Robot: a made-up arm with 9 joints. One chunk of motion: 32 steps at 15 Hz.
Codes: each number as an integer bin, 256 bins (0 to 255) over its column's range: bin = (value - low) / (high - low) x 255, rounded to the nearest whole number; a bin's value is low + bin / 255 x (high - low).
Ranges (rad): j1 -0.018..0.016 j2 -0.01..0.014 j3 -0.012..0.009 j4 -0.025..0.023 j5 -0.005..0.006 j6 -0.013..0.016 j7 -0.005..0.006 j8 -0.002..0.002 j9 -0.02..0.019
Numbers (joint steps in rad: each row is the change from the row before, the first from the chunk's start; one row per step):
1: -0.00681 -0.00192 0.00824 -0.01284 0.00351 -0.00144 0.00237 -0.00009 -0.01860
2: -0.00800 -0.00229 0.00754 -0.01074 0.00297 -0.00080 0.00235 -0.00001 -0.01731
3: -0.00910 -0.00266 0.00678 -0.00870 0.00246 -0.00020 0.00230 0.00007 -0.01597
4: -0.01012 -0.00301 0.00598 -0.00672 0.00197 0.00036 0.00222 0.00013 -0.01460
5: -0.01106 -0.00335 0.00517 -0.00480 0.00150 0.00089 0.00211 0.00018 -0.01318
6: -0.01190 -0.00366 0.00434 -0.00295 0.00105 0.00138 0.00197 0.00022 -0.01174
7: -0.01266 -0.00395 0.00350 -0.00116 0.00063 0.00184 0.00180 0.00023 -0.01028
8: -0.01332 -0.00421 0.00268 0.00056 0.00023 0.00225 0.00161 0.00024 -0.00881
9: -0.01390 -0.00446 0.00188 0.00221 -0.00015 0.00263 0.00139 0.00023 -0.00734
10: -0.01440 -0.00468 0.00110 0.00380 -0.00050 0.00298 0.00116 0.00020 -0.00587
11: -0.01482 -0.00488 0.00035 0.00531 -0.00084 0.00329 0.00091 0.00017 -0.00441
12: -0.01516 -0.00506 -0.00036 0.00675 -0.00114 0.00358 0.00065 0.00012 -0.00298
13: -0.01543 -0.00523 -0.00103 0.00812 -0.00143 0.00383 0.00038 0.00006 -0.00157
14: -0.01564 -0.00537 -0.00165 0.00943 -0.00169 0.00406 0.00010 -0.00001 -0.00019
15: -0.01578 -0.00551 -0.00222 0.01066 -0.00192 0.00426 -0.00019 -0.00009 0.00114
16: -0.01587 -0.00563 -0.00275 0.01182 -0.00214 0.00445 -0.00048 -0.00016 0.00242
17: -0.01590 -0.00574 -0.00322 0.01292 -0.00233 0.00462 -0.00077 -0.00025 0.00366
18: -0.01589 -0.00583 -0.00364 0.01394 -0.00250 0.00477 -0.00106 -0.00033 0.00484
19: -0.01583 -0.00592 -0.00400 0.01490 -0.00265 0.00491 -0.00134 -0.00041 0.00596
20: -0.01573 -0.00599 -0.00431 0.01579 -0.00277 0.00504 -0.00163 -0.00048 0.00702
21: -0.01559 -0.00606 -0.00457 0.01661 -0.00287 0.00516 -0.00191 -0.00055 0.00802
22: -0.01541 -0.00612 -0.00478 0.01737 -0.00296 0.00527 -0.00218 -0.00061 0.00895
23: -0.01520 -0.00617 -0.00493 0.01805 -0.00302 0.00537 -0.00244 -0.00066 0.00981
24: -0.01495 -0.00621 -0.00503 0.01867 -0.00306 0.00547 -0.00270 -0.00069 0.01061
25: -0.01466 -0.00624 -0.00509 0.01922 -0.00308 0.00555 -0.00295 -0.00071 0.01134
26: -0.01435 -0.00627 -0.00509 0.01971 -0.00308 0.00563 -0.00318 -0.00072 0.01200
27: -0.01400 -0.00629 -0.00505 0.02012 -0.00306 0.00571 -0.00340 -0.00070 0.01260
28: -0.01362 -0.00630 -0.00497 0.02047 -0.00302 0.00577 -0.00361 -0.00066 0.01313
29: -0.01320 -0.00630 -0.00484 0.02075 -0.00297 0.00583 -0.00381 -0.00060 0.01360
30: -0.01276 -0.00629 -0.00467 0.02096 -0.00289 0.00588 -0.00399 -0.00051 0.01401
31: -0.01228 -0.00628 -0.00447 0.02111 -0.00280 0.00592 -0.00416 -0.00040 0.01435
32: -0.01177 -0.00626 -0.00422 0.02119 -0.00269 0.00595 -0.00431 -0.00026 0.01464
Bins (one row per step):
1: 84 86 246 65 197 102 171 122 9
2: 75 82 237 76 185 107 170 127 18
3: 67 78 228 87 173 113 169 132 26
4: 59 74 218 97 162 117 167 136 35
5: 52 71 208 107 151 122 165 139 45
6: 46 67 198 117 140 126 162 142 54
7: 40 64 188 127 131 130 158 142 64
8: 35 62 178 136 121 134 153 143 73
9: 31 59 169 145 112 137 148 142 83
10: 27 57 159 153 104 141 143 140 92
11: 24 54 150 161 96 143 137 138 102
12: 21 52 141 169 89 146 131 135 111
13: 19 51 133 176 83 148 125 131 121
14: 18 49 126 183 77 150 118 127 130
15: 17 48 119 189 71 152 112 122 138
16: 16 46 112 196 66 153 105 117 147
17: 16 45 107 201 62 155 98 112 155
18: 16 44 102 207 58 156 91 106 162
19: 16 43 97 212 54 157 85 101 170
20: 17 43 93 217 52 159 78 97 177
21: 18 42 90 221 49 160 72 92 183
22: 19 41 88 225 47 161 65 89 189
23: 21 41 86 229 46 162 59 85 195
24: 23 40 85 232 45 162 53 84 200
25: 25 40 84 235 45 163 48 82 205
26: 27 40 84 238 45 164 42 82 209
27: 30 39 84 240 45 165 37 83 213
28: 33 39 85 242 46 165 32 85 217
29: 36 39 87 243 47 166 28 89 220
30: 39 39 89 244 49 166 23 95 222
31: 43 40 91 245 51 166 19 102 225
32: 47 40 94 245 54 167 16 111 226

